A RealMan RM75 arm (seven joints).
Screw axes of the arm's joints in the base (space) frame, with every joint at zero. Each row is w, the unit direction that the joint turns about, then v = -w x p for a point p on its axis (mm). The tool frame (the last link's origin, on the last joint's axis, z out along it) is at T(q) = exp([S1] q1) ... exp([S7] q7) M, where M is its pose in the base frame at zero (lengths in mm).
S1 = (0, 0, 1, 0.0, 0.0, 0.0)
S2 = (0, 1, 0, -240.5, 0.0, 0.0)
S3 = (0, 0, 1, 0.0, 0.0, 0.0)
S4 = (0, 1, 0, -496.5, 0.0, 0.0)
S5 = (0, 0, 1, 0.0, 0.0, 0.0)
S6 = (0, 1, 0, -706.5, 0.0, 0.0)
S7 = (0, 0, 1, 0.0, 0.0, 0.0)
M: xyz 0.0 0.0 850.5 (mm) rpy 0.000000 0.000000 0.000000 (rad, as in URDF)
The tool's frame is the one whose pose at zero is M.
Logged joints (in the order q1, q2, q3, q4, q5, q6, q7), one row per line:
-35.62, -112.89, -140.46, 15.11, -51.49, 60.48, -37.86
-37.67, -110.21, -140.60, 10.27, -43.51, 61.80, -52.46
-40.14, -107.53, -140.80, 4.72, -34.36, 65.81, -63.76
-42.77, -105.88, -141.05, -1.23, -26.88, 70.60, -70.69
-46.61, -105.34, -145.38, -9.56, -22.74, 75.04, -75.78
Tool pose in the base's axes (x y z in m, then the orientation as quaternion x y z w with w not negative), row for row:
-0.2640, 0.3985, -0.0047, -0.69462, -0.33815, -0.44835, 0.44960
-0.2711, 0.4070, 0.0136, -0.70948, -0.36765, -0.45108, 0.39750
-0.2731, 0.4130, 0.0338, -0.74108, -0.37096, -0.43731, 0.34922
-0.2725, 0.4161, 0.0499, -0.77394, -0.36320, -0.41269, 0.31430
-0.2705, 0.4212, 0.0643, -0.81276, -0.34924, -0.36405, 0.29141
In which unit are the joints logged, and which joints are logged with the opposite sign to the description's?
The joints are logged in degrees. Opposite sign: q3.
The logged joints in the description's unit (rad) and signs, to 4 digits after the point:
-0.6217, -1.9703, 2.4515, 0.2637, -0.8987, 1.0556, -0.6608
-0.6575, -1.9235, 2.4539, 0.1792, -0.7594, 1.0786, -0.9156
-0.7006, -1.8768, 2.4574, 0.0824, -0.5997, 1.1486, -1.1128
-0.7465, -1.8480, 2.4618, -0.0215, -0.4691, 1.2322, -1.2338
-0.8135, -1.8385, 2.5374, -0.1669, -0.3969, 1.3097, -1.3226

